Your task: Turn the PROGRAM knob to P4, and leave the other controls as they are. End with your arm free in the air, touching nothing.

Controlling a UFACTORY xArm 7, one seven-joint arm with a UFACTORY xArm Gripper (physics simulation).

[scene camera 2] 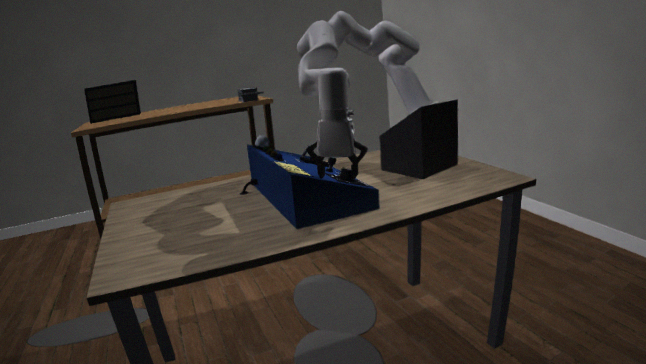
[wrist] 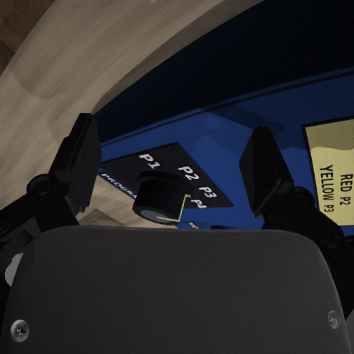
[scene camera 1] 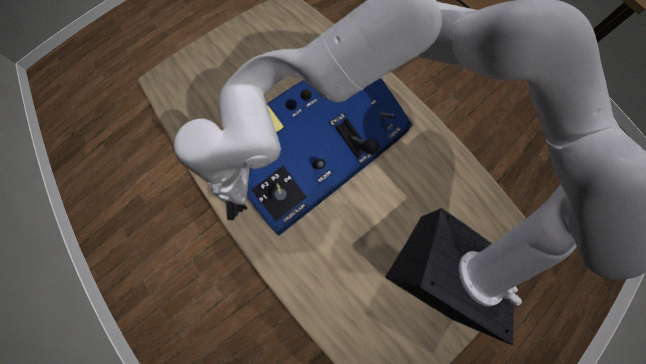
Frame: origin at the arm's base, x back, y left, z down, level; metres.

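Where they show: gripper, fingertip midpoint: (scene camera 2: 338, 177) (scene camera 1: 243, 189); arm's base, origin of the base link: (scene camera 2: 423, 115) (scene camera 1: 480, 278).
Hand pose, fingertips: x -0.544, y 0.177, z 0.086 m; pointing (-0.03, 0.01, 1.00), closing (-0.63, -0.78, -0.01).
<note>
Things, the pixels of their top centre, and the offset from my fingertips. "spot": a spot on its surface instead.
- PROGRAM knob, middle of its top: (scene camera 1: 280, 193) dx +0.077, dy -0.052, dz -0.001 m
- P3 label, surface spot: (scene camera 1: 275, 177) spot: dx +0.034, dy -0.077, dz +0.019 m
- P4 label, surface spot: (scene camera 1: 287, 178) spot: dx +0.056, dy -0.096, dz +0.026 m
- MODE knob, middle of its top: (scene camera 1: 320, 163) dx +0.102, dy -0.170, dz -0.011 m
- CYCLE lever, middle of its top: (scene camera 1: 372, 143) dx +0.168, dy -0.280, dz -0.044 m
- CHECK switch, middle of its top: (scene camera 1: 389, 112) dx +0.144, dy -0.406, dz -0.006 m
- yellow note, surface spot: (scene camera 1: 275, 120) spot: dx -0.059, dy -0.180, dz -0.020 m
The PROGRAM knob (scene camera 1: 280, 195) (wrist: 160, 197) is black with a grey top and a yellow pointer line. It stands on a dark square plate at the near-left corner of the blue panel (scene camera 1: 302, 140) (scene camera 2: 330, 205). In scene camera 1 the line points up, close to the P3 label (scene camera 1: 275, 177) and left of the P4 label (scene camera 1: 287, 178); the exact setting is hard to tell. My gripper (scene camera 1: 236, 210) (scene camera 2: 337, 174) (wrist: 174, 138) is wide open and empty, low over the panel. In the wrist view its fingers stand apart on both sides of the knob.
The MODE knob (scene camera 1: 319, 163), CYCLE lever (scene camera 1: 370, 145), CHECK switch (scene camera 1: 386, 115) and two round buttons (scene camera 1: 291, 104) (scene camera 1: 305, 94) are on the panel. A yellow note (scene camera 1: 275, 120) (scene camera 2: 292, 168) (wrist: 332, 175) lies on it. My arm's base stands on a black wedge block (scene camera 1: 450, 275) (scene camera 2: 435, 140).
</note>
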